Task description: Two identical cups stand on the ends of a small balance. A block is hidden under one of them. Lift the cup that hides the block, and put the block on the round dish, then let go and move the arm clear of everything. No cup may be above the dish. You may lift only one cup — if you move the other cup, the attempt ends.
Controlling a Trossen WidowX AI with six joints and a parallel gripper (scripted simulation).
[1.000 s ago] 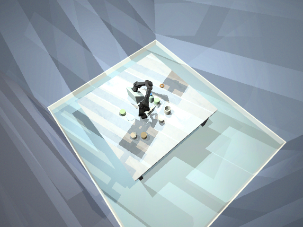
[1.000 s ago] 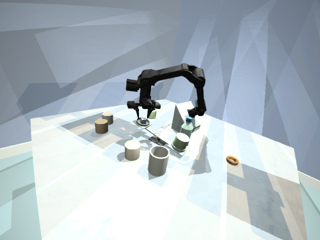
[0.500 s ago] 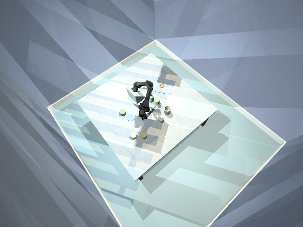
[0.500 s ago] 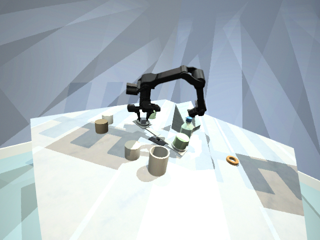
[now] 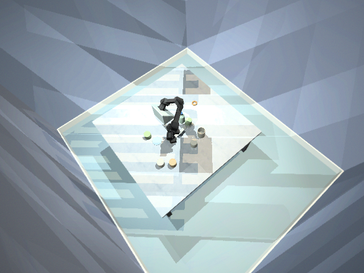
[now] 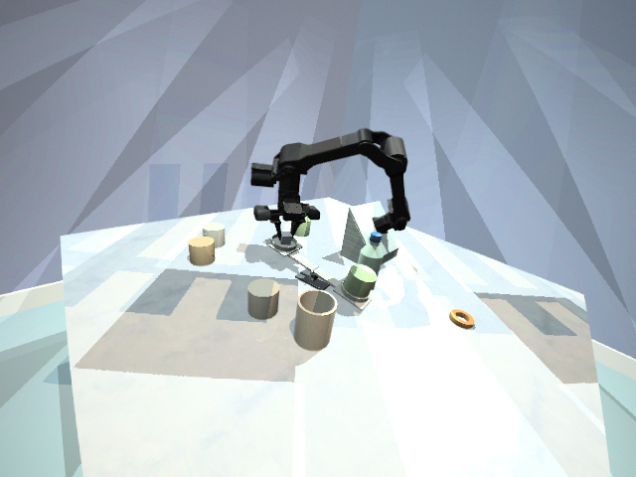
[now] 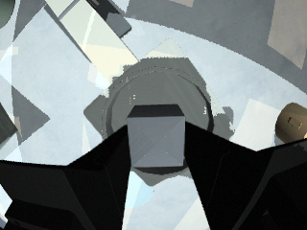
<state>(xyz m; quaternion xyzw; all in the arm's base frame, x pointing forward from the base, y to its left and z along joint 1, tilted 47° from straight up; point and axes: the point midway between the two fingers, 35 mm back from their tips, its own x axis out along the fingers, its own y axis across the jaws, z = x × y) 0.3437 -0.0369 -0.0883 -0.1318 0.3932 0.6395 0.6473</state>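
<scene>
Now: gripper tip 130 mm to the left of the pale blue round dish, 100 mm past it and 80 mm above it. The rest, counted from my gripper tip: grey block (10 mm above); then tan cylinder (200 mm ahead, 120 mm to the right, 50 mm below); then blue-capped bottle (210 mm to the left, 140 mm behind, 20 mm above).
</scene>
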